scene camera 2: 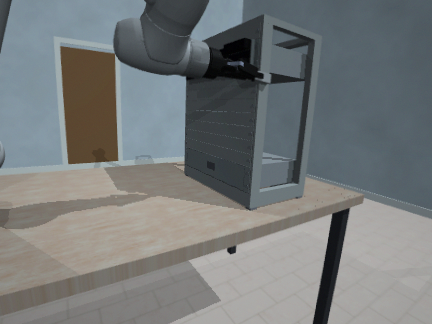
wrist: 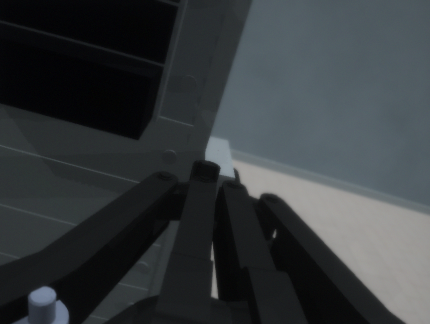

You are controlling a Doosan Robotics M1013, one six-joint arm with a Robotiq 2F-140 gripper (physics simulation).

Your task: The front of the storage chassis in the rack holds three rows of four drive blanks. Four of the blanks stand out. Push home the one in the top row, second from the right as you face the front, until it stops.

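Frame: origin at the arm's base, x ahead, y left, z up, level; millimetres.
Seen in the pictures: gripper, fingertip midpoint: (scene camera 2: 269, 79) (wrist: 212, 155).
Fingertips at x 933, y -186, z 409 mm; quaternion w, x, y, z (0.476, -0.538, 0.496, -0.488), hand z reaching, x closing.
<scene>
Offsets run from my fingertips to a thing's top centre. "spot": to the spot under its first point. Level surfaces: height alone.
My gripper (scene camera 2: 264, 77) (wrist: 212, 155) is shut and empty, its fingertips side by side. In the scene view it reaches across the upper front of the rack @(spot: dy +8, dx -9, dz +98 mm) (scene camera 2: 267, 45) (wrist: 210, 65), with its pale tip at the right front post. The storage chassis @(spot: dy +71, dx -76, dz +96 mm) (scene camera 2: 237, 46) (wrist: 172, 100) is at the top of the rack. Its black drive blanks @(dy +95, dx -23, dz +58 mm) (wrist: 70, 82) show at the upper left of the wrist view, above and left of the fingertips. In the scene view the arm and gripper hide most of the chassis front. I cannot tell the named blank from the others.
Flat grey panels (scene camera 2: 220, 122) (wrist: 55, 185) fill the rack front below the chassis. The rack stands on a wooden table @(dz -432 mm) (scene camera 2: 150, 220). The rack's side is an open frame. A wall (scene camera 2: 370, 100) (wrist: 330, 90) is behind it, and a brown door (scene camera 2: 90, 105) is at the left.
</scene>
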